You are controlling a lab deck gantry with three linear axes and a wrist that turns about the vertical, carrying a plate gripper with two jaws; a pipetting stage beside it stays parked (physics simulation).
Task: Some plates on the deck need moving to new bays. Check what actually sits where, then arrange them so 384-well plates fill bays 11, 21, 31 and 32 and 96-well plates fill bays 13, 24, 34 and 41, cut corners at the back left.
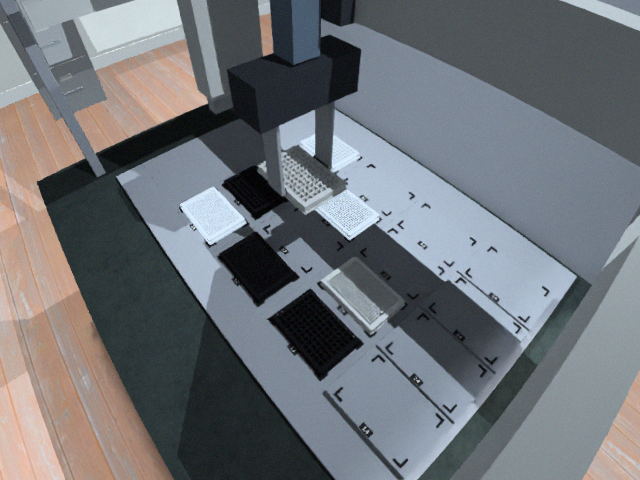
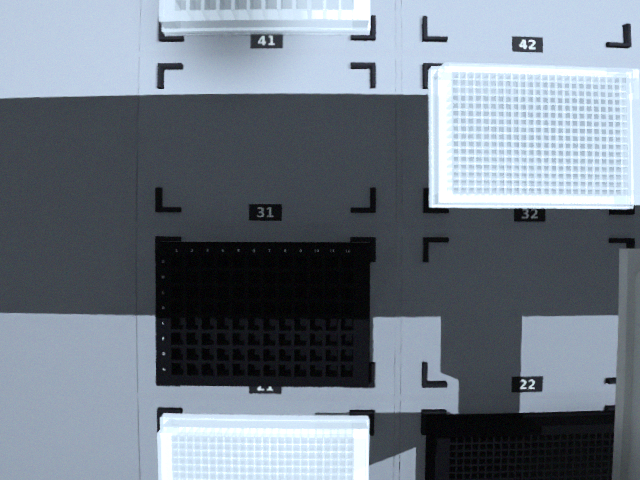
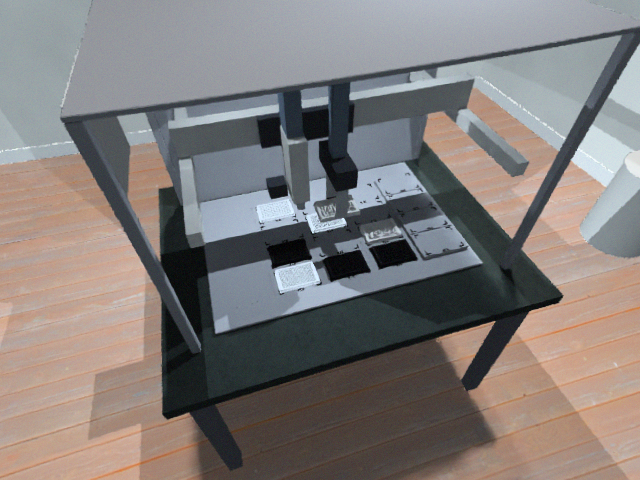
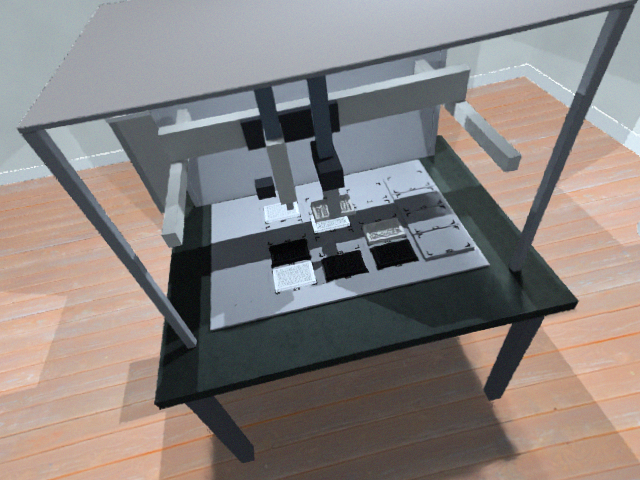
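Pixels of known places: gripper, fingertip midpoint: [image 1: 300, 176] [image 3: 336, 207] [image 4: 332, 207]; robot's base at its link origin: [image 1: 180, 208] [image 3: 280, 293] [image 4: 276, 293].
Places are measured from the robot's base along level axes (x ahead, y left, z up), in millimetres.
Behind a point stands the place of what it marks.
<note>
My gripper [image 1: 301, 179] @[y 150, x 228, z 160 mm] [image 3: 338, 209] @[y 150, x 228, z 160 mm] [image 4: 334, 207] @[y 150, x 228, z 160 mm] is shut on a white 96-well plate, raised above the deck behind bay 22. White 384-well plates lie in bay 11 [image 2: 266, 452] @[y 69, x 67, z 14 mm] and bay 32. The bay 32 plate [image 1: 348, 212] @[y 254, x 245, z 14 mm] [image 2: 537, 136] @[y 256, x 226, z 13 mm] is just in front of the held plate. A black 96-well plate [image 1: 253, 191] @[y 141, x 73, z 15 mm] [image 2: 263, 310] @[y 153, x 65, z 14 mm] lies in bay 21, a white 96-well plate [image 1: 329, 147] [image 2: 266, 7] @[y 334, x 65, z 10 mm] in bay 41. In the front row are a black 384-well plate [image 1: 258, 267] @[y 40, x 238, z 14 mm] [image 2: 527, 454] @[y 66, x 222, z 14 mm] and a black 96-well plate [image 1: 316, 333] @[y 39, x 400, z 14 mm] [image 3: 392, 254] @[y 32, x 383, z 15 mm]. A white, half-shaded plate [image 1: 361, 294] @[y 144, x 395, z 13 mm] [image 4: 383, 235] @[y 122, x 383, z 15 mm] lies in bay 23. Cut corners are unclear.
Bays 22 and 31 show no plate. Bays 14, 24 and 34 at the right also hold none. The parked pipetting stage [image 3: 295, 170] [image 4: 281, 173] hangs left of the gripper. A back panel and frame posts surround the deck.
</note>
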